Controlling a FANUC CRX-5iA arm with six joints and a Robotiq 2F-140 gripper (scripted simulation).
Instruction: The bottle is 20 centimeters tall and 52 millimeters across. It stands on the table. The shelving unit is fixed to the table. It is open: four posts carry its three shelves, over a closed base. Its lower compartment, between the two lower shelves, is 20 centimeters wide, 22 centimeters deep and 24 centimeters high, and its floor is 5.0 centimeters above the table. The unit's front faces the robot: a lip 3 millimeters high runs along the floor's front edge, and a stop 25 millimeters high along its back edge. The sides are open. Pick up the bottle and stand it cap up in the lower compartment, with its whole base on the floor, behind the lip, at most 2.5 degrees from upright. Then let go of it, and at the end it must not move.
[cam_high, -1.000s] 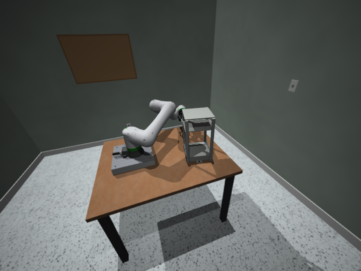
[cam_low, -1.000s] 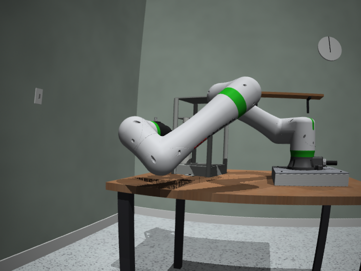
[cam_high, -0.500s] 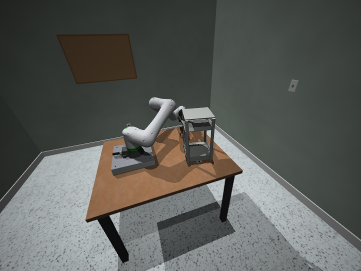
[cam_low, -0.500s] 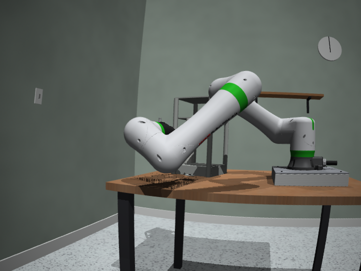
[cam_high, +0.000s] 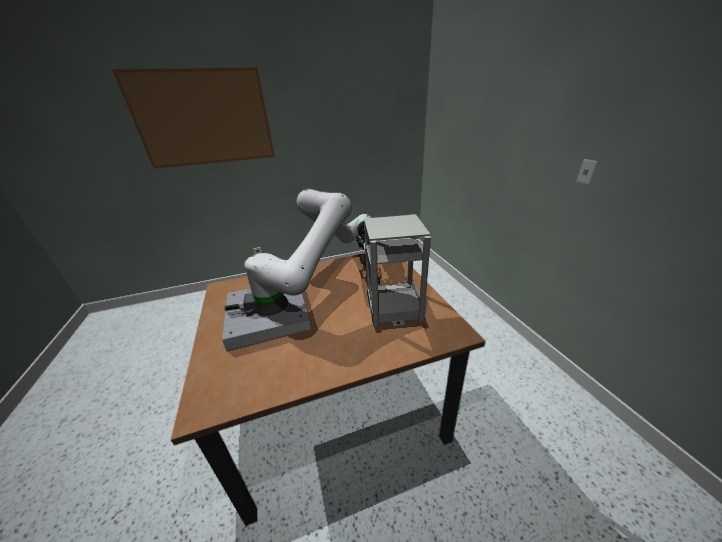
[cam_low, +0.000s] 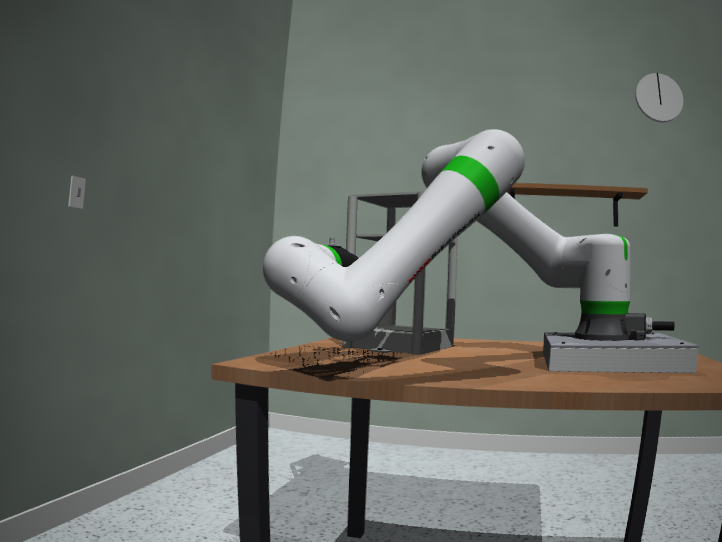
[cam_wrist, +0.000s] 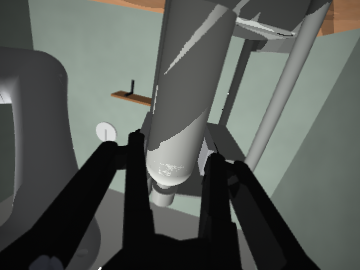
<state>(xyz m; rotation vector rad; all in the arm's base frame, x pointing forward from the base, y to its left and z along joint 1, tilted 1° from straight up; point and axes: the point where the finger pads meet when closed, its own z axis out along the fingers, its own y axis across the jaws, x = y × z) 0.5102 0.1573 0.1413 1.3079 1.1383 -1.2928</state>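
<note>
Right now the shelving unit is 250 mm to the right of my hand, 40 mm ahead of it and 10 mm above it. Round my hand: bottle (10 mm above).
</note>
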